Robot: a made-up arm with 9 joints. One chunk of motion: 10 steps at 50 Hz.
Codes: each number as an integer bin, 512 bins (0 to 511) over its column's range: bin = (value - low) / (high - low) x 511, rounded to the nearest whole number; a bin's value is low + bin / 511 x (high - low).
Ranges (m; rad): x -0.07..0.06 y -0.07..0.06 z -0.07..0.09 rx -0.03..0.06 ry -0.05..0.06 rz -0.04..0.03
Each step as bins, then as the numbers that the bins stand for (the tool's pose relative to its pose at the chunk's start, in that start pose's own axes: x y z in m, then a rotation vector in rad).
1 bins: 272 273 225 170 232 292
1 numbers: -0.0008 -0.0005 0.0005 -0.0001 -0.0001 0.0000
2 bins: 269 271 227 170 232 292
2 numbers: -0.0016 -0.0011 0.0011 -0.0001 -0.0001 0.0000
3 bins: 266 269 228 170 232 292
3 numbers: -0.0023 -0.0016 0.0014 -0.0001 -0.0001 0.0000
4 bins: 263 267 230 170 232 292
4 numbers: -0.0031 -0.0021 0.0020 -0.0001 -0.0001 0.0000
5 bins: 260 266 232 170 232 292
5 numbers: -0.0039 -0.0023 0.0026 -0.0001 -0.0001 0.0000
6 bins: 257 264 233 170 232 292
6 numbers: -0.0046 -0.0028 0.0030 -0.0001 -0.0001 0.0000
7 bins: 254 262 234 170 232 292
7 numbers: -0.0054 -0.0033 0.0033 -0.0001 -0.0001 0.0000
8 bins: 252 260 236 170 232 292
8 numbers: -0.0059 -0.0039 0.0039 -0.0001 -0.0001 0.0000
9 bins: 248 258 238 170 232 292
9 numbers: -0.0069 -0.0044 0.0045 -0.0001 -0.0001 0.0000
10 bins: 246 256 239 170 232 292
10 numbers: -0.0074 -0.0049 0.0048 -0.0001 -0.0001 0.0000
